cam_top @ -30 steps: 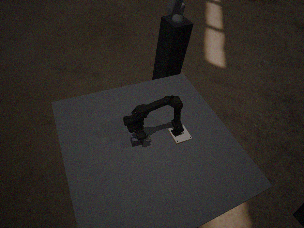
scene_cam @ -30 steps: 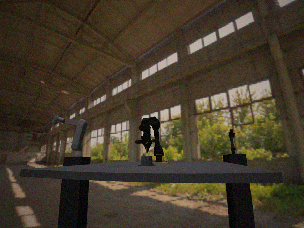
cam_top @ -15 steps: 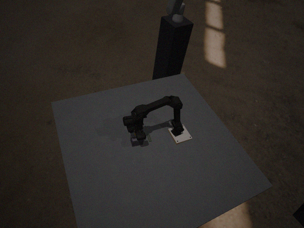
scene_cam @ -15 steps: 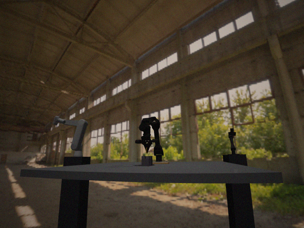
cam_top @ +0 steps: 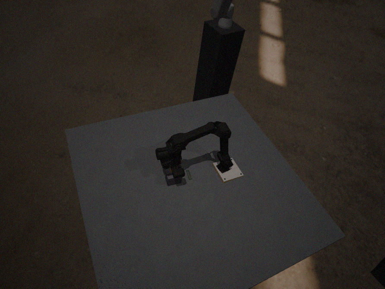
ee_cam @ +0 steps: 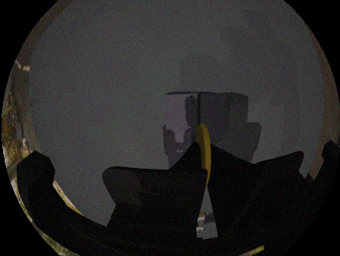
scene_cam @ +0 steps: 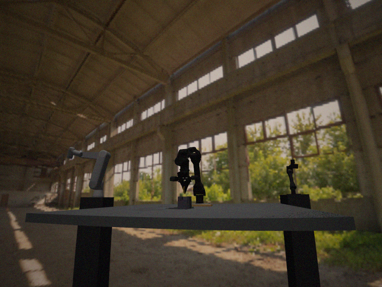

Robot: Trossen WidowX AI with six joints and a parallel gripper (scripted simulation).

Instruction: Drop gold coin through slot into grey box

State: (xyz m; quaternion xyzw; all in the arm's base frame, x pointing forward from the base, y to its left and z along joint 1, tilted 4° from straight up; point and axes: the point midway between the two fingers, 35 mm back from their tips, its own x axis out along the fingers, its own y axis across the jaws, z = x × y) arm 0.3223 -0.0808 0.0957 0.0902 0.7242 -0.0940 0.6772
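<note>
The gold coin lies 10 mm above my gripper tip.
</note>
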